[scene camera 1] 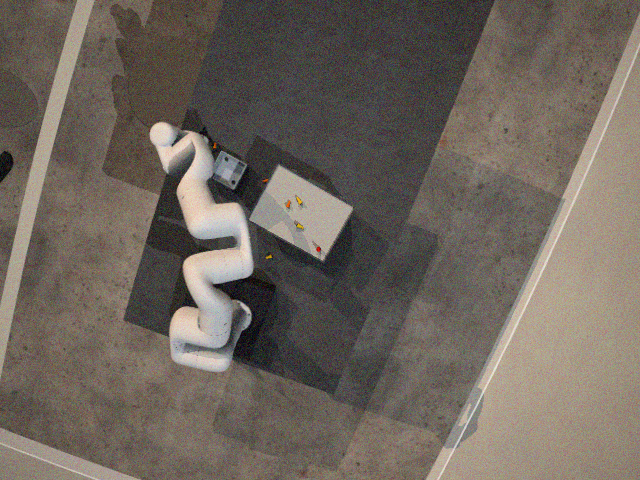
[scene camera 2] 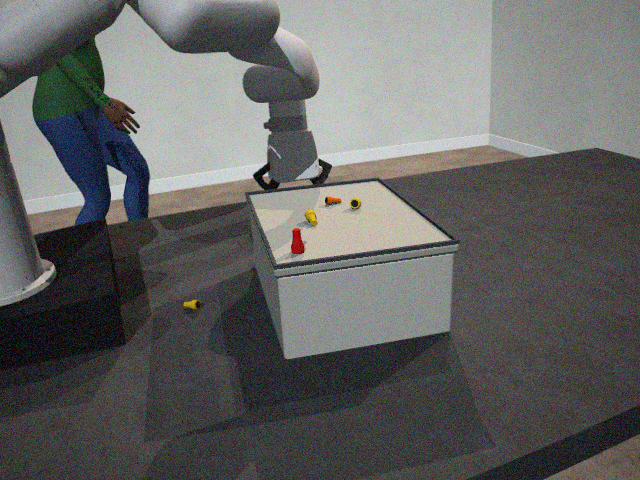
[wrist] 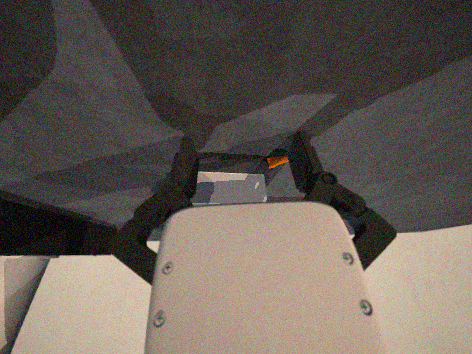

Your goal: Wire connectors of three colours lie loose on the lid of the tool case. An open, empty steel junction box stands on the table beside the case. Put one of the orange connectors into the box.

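Places are measured from the arm's base along level axes (x right, y ahead, z up), in centimetres.
Pixels of known places: gripper, between the fingertips: [wrist: 243, 146]; arm's base, origin of its link: [scene camera 1: 234, 315] [scene camera 2: 11, 285] [wrist: 26, 252].
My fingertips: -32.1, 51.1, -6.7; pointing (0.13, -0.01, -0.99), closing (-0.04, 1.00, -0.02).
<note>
Ahead of a thing's pixels: the offset from my fingertips to its top centre, as dx, dy, dz.
My gripper [scene camera 2: 293, 184] [wrist: 243, 146] is open and empty, beyond the case in scene camera 2; the arm largely hides it in scene camera 1. The steel junction box @(+10.5, -2.7, +3.5) [scene camera 1: 229, 169] [wrist: 230, 189] stands beside the tool case @(+40.9, -6.0, +12.3) [scene camera 1: 338, 209] [scene camera 2: 367, 304]; it does not show in scene camera 2. An orange connector @(+2.2, +3.6, +0.9) [scene camera 1: 215, 145] lies on the table by the box. An orange connector [wrist: 277, 162] shows near the right finger in the wrist view; contact is unclear. Another orange connector @(+24.2, -1.1, +0.9) [scene camera 1: 265, 180] lies between box and case. A third orange connector @(+35.8, -5.1, +13.1) [scene camera 1: 288, 204] [scene camera 2: 332, 200] lies on the lid.
Two yellow connectors, one @(+38.6, -2.7, +13.4) [scene camera 1: 298, 200] [scene camera 2: 355, 203] beside the orange one and one @(+42.2, -10.6, +13.4) [scene camera 1: 299, 225] [scene camera 2: 310, 217] nearer the red connector @(+50.9, -15.4, +14.6) [scene camera 1: 318, 249] [scene camera 2: 297, 241], are on the lid. Another yellow connector @(+35.6, -27.1, +1.2) [scene camera 1: 268, 256] [scene camera 2: 192, 304] lies on the table. A person [scene camera 2: 77, 103] stands beyond the table.
</note>
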